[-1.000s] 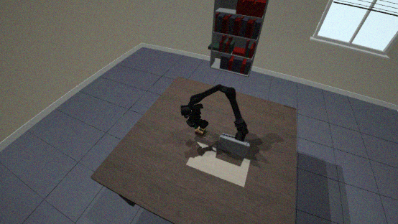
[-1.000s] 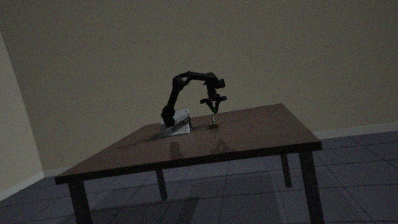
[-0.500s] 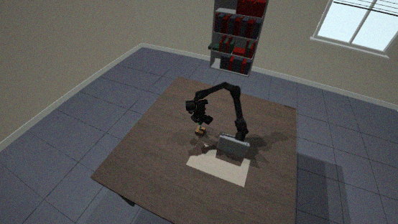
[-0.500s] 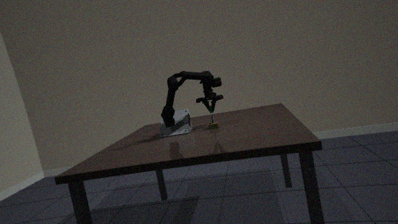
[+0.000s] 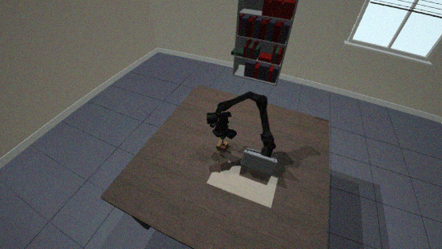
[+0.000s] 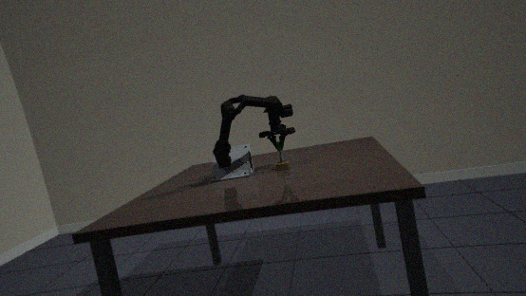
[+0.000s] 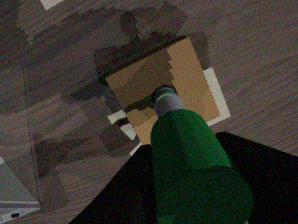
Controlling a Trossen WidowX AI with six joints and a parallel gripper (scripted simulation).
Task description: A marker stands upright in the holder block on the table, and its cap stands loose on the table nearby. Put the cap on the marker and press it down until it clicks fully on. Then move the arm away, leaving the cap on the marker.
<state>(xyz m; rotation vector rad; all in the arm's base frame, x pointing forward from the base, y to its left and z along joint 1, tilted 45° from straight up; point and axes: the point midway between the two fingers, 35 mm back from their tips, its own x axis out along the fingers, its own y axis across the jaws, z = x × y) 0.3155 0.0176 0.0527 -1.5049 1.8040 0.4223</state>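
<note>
Right now the marker is 4 cm below my gripper tip. Also, from my gripper tip: green cap (1 cm above); then holder block (9 cm below).
</note>
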